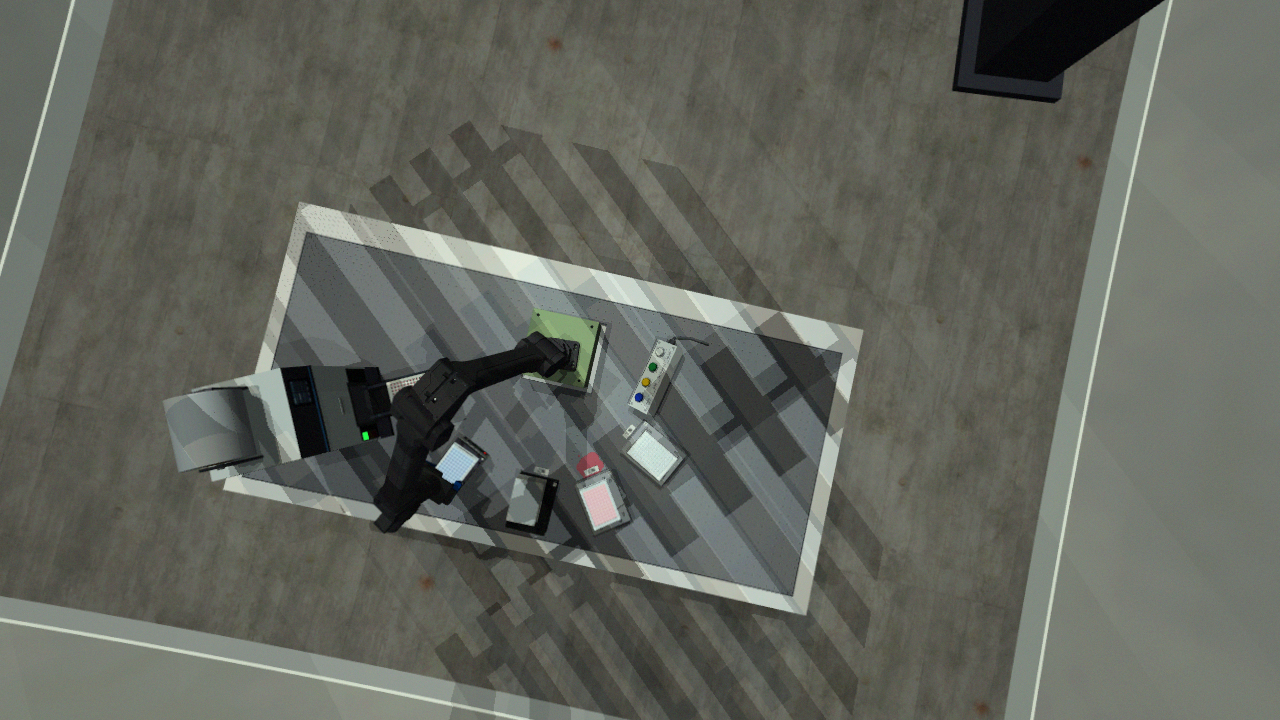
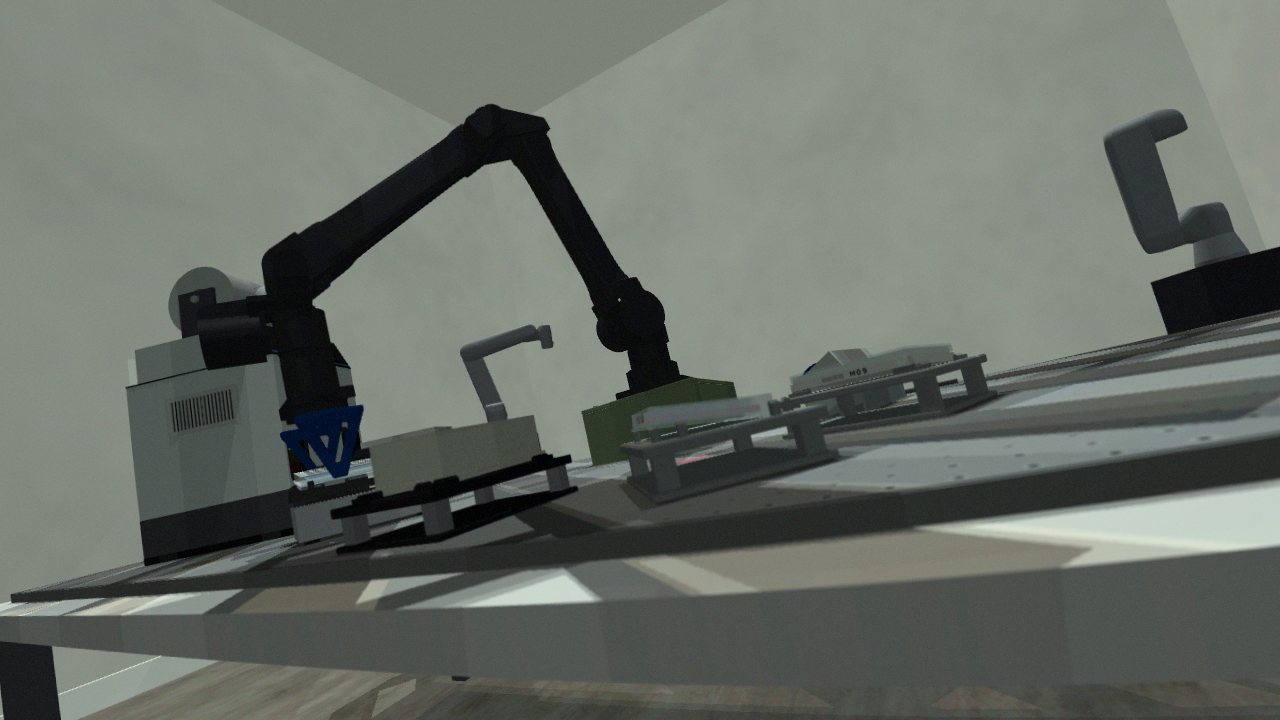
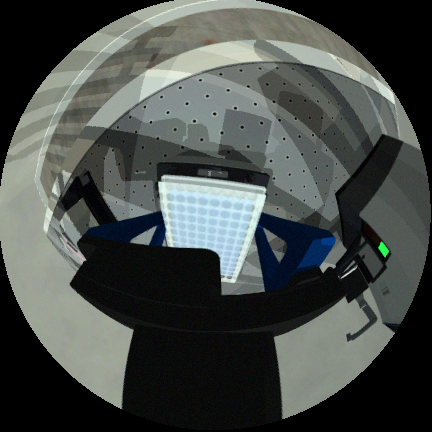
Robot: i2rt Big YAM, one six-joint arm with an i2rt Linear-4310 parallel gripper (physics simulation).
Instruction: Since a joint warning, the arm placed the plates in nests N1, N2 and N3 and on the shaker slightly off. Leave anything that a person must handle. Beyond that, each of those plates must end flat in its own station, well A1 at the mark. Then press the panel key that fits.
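A white well plate with a pale blue fill (image 1: 457, 463) (image 3: 211, 217) sits between my gripper's blue fingers (image 3: 211, 241) (image 1: 450, 475) (image 2: 322, 443), which close on its long sides. It lies over a black nest (image 3: 213, 171) near the table's front left and is turned a little against the frame. I cannot tell whether it rests on the nest. To the right stand a black nest with a dark plate (image 1: 529, 499) (image 2: 447, 502), a grey nest with a pink plate (image 1: 599, 503) (image 2: 706, 439) and a red tag (image 1: 589, 463), and a nest with a white plate (image 1: 652, 455) (image 2: 882, 372). The key panel (image 1: 655, 376) lies behind them.
A grey machine with a green light (image 1: 295, 413) (image 2: 200, 439) (image 3: 381, 250) stands close to the left of the gripper. The arm's base stands on a green block (image 1: 573, 333) (image 2: 657, 416). A beige box (image 2: 452, 452) stands behind the black nest. The table's front edge (image 1: 500, 537) is near.
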